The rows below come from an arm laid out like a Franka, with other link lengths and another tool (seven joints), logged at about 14 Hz.
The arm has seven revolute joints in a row. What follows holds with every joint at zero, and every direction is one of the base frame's.
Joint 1 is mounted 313.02 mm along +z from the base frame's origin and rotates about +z.
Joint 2 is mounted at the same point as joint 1 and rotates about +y.
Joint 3 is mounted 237.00 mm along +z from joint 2 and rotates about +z.
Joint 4 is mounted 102.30 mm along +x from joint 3 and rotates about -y.
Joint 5 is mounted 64.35 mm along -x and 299.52 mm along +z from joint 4 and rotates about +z.
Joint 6 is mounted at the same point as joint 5 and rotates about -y.
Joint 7 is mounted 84.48 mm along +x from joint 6 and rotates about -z.
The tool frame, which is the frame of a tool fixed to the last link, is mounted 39.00 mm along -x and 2.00 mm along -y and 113.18 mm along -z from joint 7; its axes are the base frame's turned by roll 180.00, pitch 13.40 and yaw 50.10 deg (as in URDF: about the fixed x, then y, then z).
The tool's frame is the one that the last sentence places.
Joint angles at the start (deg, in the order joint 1, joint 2, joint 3, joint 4, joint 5, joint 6, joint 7):
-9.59 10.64 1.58 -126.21 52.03 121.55 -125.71
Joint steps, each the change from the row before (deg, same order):
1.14 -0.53 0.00 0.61 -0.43 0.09 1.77
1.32 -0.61 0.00 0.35 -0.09 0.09 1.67
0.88 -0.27 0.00 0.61 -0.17 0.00 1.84
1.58 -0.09 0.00 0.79 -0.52 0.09 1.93
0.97 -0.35 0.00 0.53 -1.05 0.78 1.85
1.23 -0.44 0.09 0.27 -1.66 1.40 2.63
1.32 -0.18 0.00 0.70 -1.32 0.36 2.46
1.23 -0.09 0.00 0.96 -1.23 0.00 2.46
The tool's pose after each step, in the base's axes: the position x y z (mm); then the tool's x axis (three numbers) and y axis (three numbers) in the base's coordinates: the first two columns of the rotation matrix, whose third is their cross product. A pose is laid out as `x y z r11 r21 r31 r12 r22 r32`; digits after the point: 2 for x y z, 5 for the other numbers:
466.03 -44.05 216.41 -0.66795 0.69913 0.25508 0.70795 0.49122 0.50745
468.76 -33.82 223.41 -0.66855 0.69862 0.25490 0.70819 0.49349 0.50491
471.57 -27.00 229.11 -0.66239 0.70333 0.25800 0.71453 0.48962 0.49972
475.11 -14.81 234.45 -0.66612 0.69990 0.25773 0.71394 0.49836 0.49186
478.27 -9.37 240.92 -0.66460 0.70681 0.24232 0.71439 0.50605 0.48328
480.56 -2.51 247.20 -0.65930 0.71880 0.22059 0.71864 0.51615 0.46599
483.02 6.84 253.19 -0.65837 0.72221 0.21202 0.72134 0.52495 0.45178
485.82 16.34 259.77 -0.65756 0.72450 0.20665 0.72400 0.53178 0.43936

